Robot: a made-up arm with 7 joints.
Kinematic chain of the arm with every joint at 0, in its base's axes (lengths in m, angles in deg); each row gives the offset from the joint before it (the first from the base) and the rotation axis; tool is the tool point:
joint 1: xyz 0 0 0.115 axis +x
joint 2: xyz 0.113 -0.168 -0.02 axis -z
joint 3: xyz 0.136 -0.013 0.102 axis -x
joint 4: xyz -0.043 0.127 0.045 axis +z
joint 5: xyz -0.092 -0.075 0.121 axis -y
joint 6: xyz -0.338 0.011 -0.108 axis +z
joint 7: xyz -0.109 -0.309 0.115 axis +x
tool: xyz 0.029 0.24 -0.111
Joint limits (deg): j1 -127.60..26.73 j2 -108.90..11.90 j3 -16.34..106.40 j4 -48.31..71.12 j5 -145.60..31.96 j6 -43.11..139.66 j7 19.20..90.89
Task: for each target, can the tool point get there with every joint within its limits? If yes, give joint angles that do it. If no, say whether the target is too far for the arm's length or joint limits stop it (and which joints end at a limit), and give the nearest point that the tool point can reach.
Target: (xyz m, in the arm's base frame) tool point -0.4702 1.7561 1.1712
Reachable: no: too far | nearest point -0.1390 0.7890 0.5895 | short by 1.176 m
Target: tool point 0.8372 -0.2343 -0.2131
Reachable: no: joint limits stop it (at a limit: joint 2, joint 3, joint 5, joint 6, joint 7) | nearest point 0.6983 -0.1947 -0.1576 | short by 0.155 m
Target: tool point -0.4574 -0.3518 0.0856
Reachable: yes | joints 15.11 -79.10 62.69 -32.20 -43.54 -15.98 26.38
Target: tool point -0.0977 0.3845 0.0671
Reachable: yes | joints -97.90 -97.06 25.75 6.42 -102.97 124.65 52.11
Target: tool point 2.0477 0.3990 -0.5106
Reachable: no: too far | nearest point 0.7338 0.2442 -0.1485 | short by 1.372 m
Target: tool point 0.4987 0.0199 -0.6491
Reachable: no: joint limits stop it (at a limit: joint 1, joint 4, joint 6, joint 7) | nearest point 0.4324 0.0461 -0.5042 | short by 0.161 m
